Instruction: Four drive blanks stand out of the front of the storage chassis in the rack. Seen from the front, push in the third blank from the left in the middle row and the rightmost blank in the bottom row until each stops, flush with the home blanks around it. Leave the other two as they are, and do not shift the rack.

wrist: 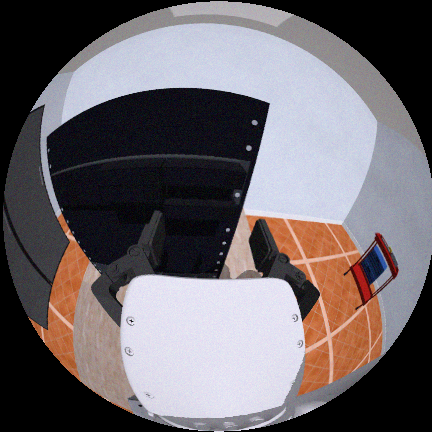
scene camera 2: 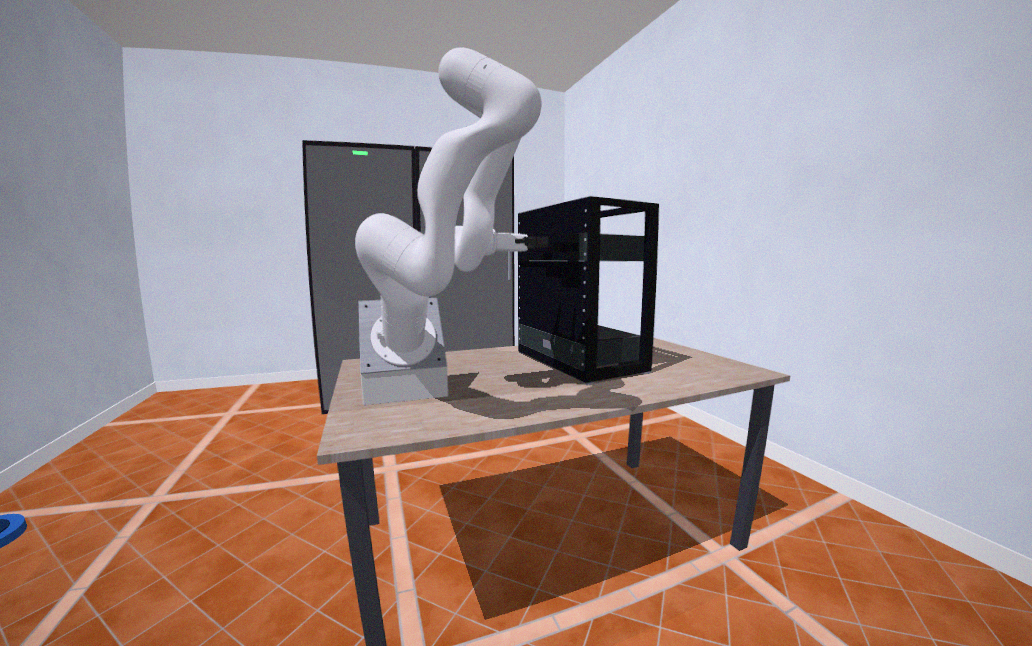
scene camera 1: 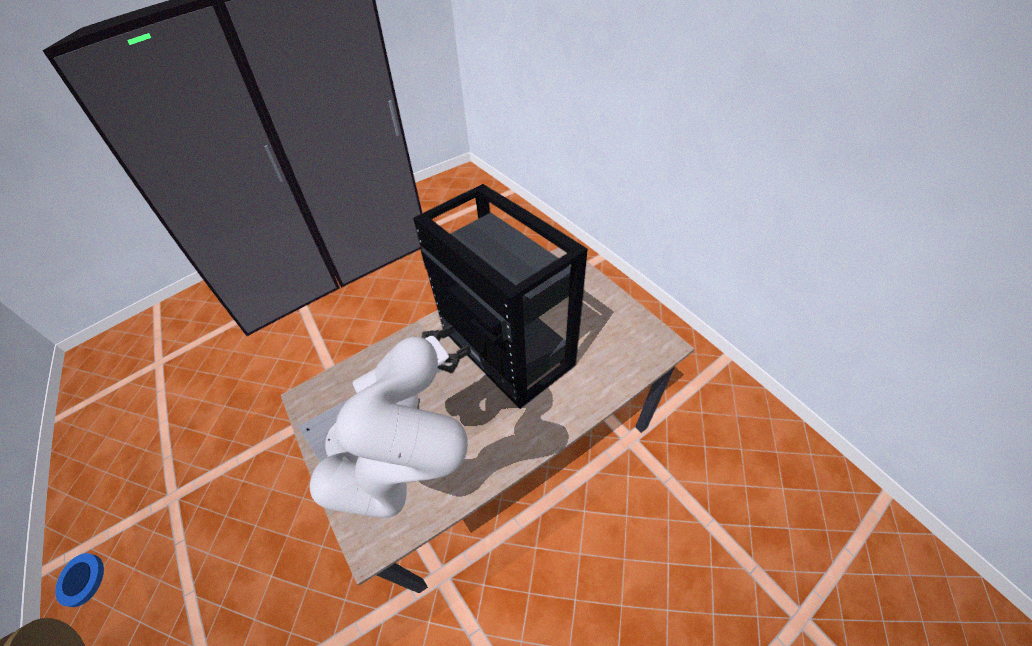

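Note:
The black rack (scene camera 1: 518, 346) (scene camera 2: 591, 304) (wrist: 255, 135) stands upright on the table. The storage chassis (wrist: 115, 185) is a very dark front in the rack, with a faint lighter edge along its top in the wrist view. Faint block shapes show on it, but I cannot tell the single drive blanks apart or how far each stands out. My gripper (scene camera 1: 457, 341) (scene camera 2: 523, 242) (wrist: 208, 226) is open and empty, pointing at the rack front at upper height. In the wrist view its left finger overlaps the dark front and its right finger lies beyond the rack's right edge. Contact cannot be told.
The wooden table (scene camera 1: 632, 335) (scene camera 2: 723, 373) (wrist: 100, 345) carries the rack and the arm base. A tall dark cabinet (scene camera 1: 167, 152) (scene camera 2: 357, 228) (wrist: 22, 200) stands behind. A red and blue cart (wrist: 361, 285) shows at the right of the wrist view. A low unit (scene camera 2: 563, 347) sits at the rack's bottom.

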